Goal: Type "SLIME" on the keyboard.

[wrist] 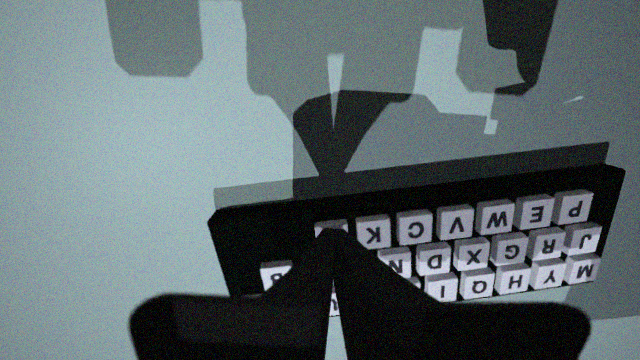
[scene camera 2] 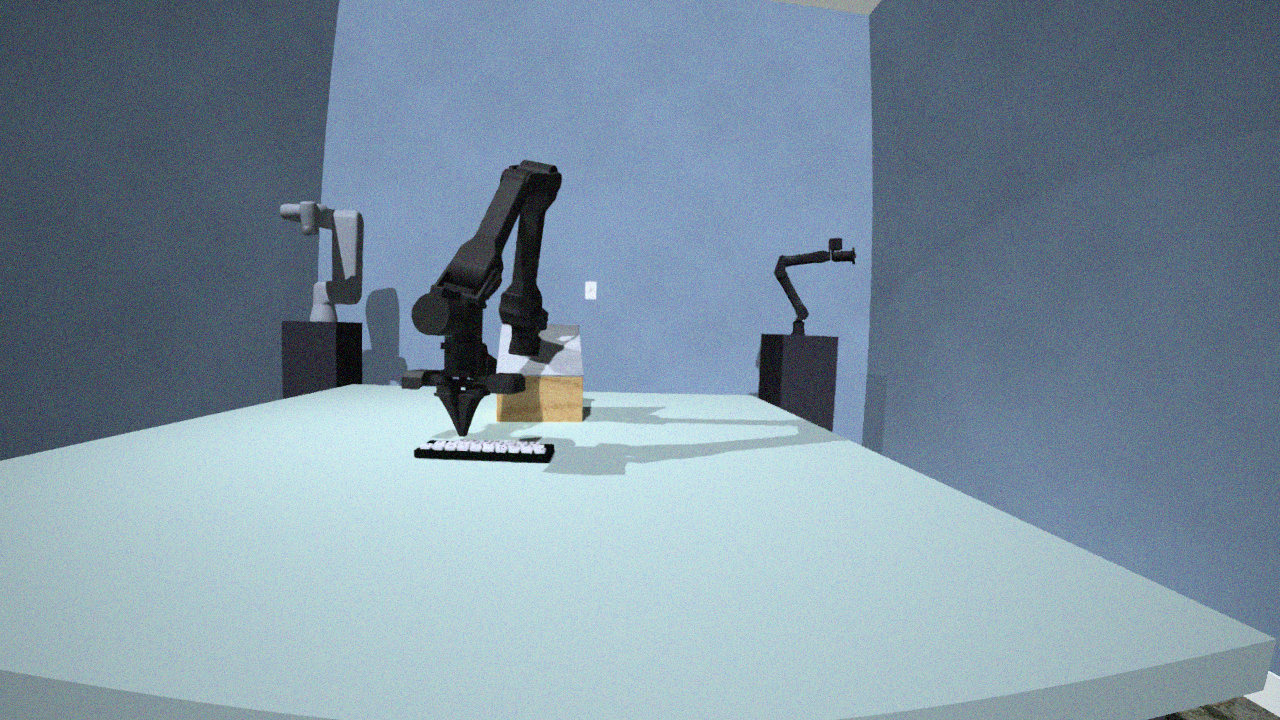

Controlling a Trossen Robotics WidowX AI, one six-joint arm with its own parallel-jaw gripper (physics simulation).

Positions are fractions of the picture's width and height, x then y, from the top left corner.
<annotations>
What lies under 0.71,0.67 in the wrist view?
A black keyboard.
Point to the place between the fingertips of my gripper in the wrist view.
0.52,0.66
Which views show my gripper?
The wrist view and scene camera 2: all of them.
</annotations>
